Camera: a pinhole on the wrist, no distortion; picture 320 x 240 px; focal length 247.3 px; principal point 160.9 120.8 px. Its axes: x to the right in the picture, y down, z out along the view. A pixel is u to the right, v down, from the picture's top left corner.
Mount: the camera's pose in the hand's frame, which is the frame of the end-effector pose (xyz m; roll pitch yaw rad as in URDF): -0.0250 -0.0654 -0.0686 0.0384 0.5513 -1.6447
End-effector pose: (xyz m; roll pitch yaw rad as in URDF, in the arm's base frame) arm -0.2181 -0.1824 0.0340 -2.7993 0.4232 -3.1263
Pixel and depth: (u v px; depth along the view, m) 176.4 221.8 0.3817
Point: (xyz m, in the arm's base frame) -0.2479 -0.5476 -0.1292
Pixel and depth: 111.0 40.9 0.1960
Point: -0.0963 -0.3400 0.0140
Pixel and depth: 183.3 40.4 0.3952
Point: 0.0113 -0.5333 -0.0117
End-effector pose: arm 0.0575 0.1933 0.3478 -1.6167 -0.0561 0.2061
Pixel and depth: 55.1 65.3 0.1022
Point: -0.0075 0.2248 0.4219
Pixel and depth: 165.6 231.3 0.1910
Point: 0.0710 0.3012 0.5212
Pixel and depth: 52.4 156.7 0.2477
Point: 0.0089 0.3925 0.4433
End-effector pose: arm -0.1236 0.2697 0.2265 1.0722 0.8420 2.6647
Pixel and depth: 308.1 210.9 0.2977
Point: 0.1608 0.4221 -0.0022
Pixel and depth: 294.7 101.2 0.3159
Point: 0.2345 0.3937 0.1072
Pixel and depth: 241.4 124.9 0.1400
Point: 0.0421 0.3058 0.1586
